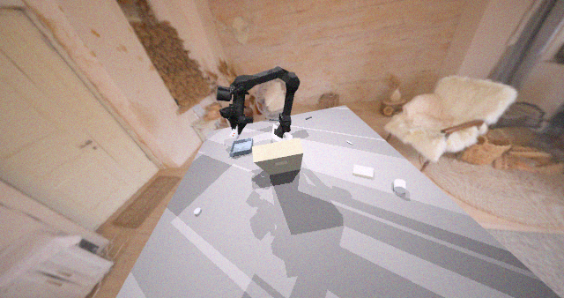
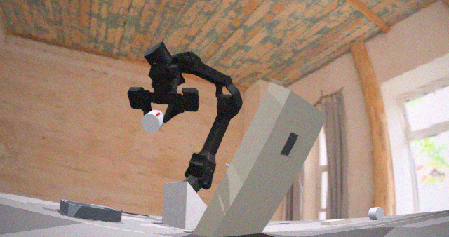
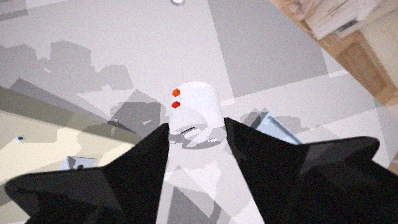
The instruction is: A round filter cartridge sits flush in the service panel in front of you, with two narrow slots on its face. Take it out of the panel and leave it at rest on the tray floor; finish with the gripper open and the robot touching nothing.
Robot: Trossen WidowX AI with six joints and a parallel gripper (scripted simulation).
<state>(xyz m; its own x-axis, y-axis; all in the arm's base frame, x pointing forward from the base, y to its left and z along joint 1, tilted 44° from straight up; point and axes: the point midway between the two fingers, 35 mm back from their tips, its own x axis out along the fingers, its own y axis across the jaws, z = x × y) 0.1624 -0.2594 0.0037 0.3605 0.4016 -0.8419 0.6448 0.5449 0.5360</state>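
The blue-grey tray is 25 cm below my gripper tip, 22 cm behind it and 10 cm to the right of it. Round my gripper tip: beige service panel: 22 cm to the left, 13 cm ahead, 10 cm below; round filter cartridge: right at my gripper tip; small white piece: 27 cm ahead, 25 cm below, 22 cm to the right.
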